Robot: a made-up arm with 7 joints. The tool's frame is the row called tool.
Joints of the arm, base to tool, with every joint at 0 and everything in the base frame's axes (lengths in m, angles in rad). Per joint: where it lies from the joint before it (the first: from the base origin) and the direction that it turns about. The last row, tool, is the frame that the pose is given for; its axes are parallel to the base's.
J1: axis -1 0 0 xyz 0.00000 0.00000 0.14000
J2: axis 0 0 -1 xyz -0.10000 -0.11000 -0.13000
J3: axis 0 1 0 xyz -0.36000 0.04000 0.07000
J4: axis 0 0 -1 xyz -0.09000 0.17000 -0.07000
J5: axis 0 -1 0 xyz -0.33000 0.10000 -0.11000
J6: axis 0 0 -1 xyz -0.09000 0.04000 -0.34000
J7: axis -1 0 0 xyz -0.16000 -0.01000 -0.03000
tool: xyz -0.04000 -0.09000 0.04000
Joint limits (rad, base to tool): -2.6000..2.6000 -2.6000..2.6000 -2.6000..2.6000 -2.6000..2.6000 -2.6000..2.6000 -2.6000..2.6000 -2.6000..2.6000
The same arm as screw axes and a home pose.
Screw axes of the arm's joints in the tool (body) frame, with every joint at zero. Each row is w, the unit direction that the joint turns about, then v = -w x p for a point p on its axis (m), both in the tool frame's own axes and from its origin. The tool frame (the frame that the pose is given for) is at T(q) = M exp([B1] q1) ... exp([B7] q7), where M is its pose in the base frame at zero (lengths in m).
B1 = (-1, 0, 0, 0, -0.57, -0.14)
B2 = (0, 0, -1, 0.25, 1.07, 0)
B3 = (0, 1, 0, -0.51, 0, 0.71)
B4 = (0, 0, -1, 0.04, 0.62, 0)
B5 = (0, -1, 0, 0.33, 0, -0.29)
B6 = (0, 0, -1, -0.1, 0.2, 0)
B7 = (-1, 0, 0, 0, 0.04, 0.09)
M: xyz -1.17 0.14 -0.43 (m) quaternion w x y z 1 0 0 0
Joint limits (deg, base to tool): -148.97..148.97 -148.97..148.97 -148.97..148.97 -148.97..148.97 -148.97..148.97 -148.97..148.97 -148.97..148.97

